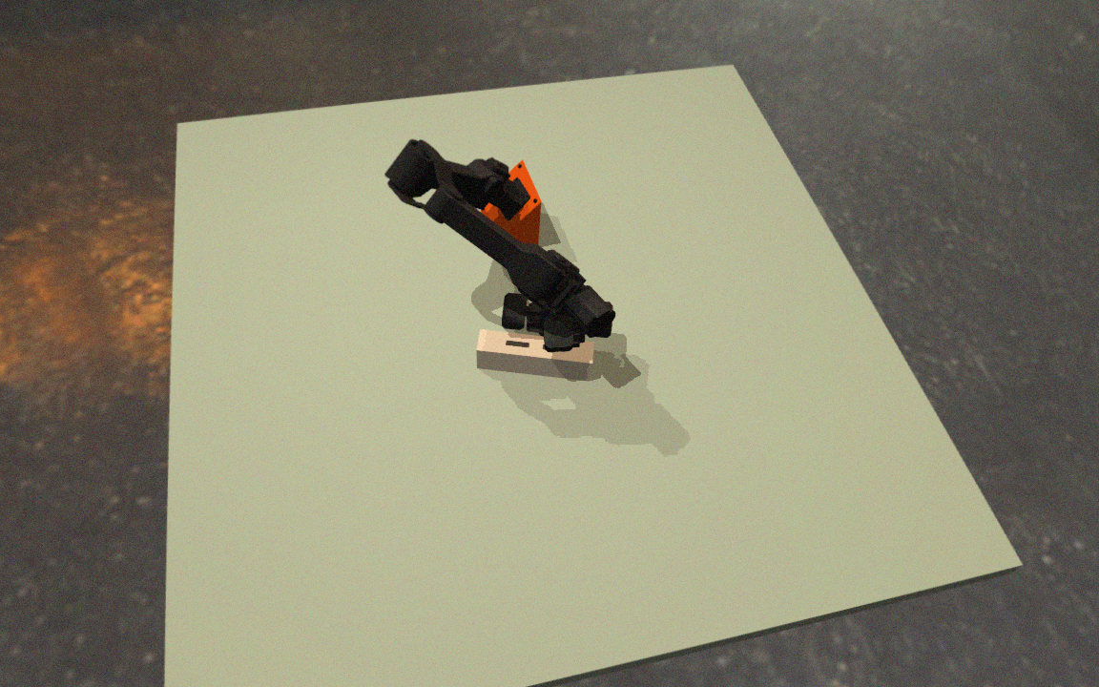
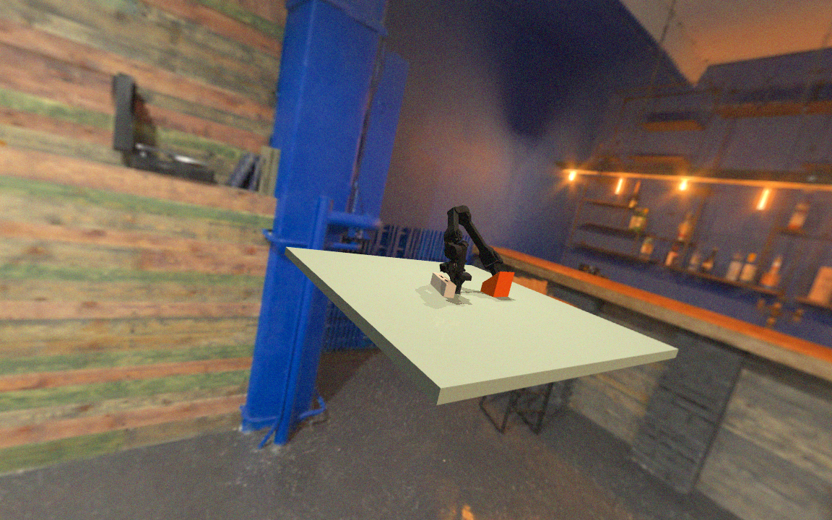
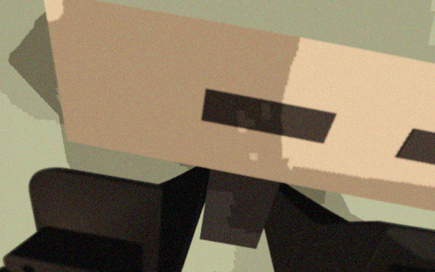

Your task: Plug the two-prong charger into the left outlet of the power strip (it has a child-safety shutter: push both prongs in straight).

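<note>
My gripper tip is now 1 cm short of the dark grey charger, 1 cm to the left of it and 1 cm below it.
</note>
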